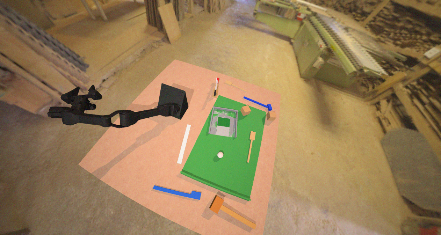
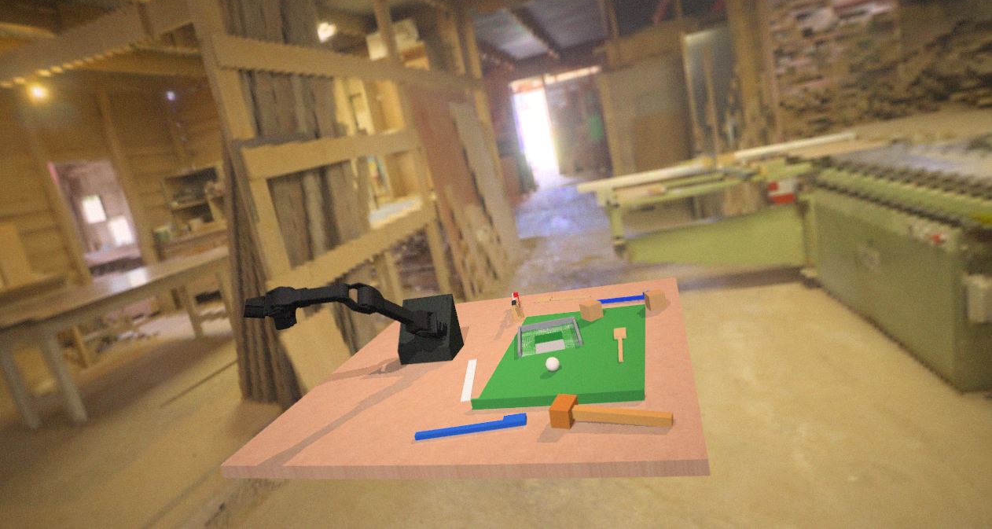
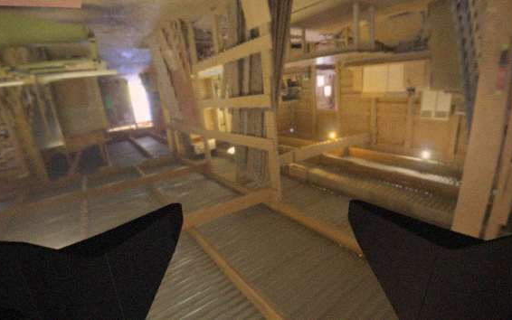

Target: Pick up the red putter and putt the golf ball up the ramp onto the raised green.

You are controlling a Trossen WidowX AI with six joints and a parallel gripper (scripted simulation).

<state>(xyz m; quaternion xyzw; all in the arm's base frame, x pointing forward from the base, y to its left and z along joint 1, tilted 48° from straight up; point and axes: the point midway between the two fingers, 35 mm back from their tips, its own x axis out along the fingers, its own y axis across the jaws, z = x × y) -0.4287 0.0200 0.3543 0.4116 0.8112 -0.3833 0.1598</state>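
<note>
My gripper tip is 89 cm short of the white golf ball, 4 cm to the right of it and 34 cm above it. The rest, counted from my gripper tip: blue putter: 107 cm ahead, 63 cm to the left, 35 cm below; then green mat: 92 cm ahead, 20 cm to the left, 36 cm below; then white strip: 61 cm ahead, 3 cm to the left, 36 cm below.
</note>
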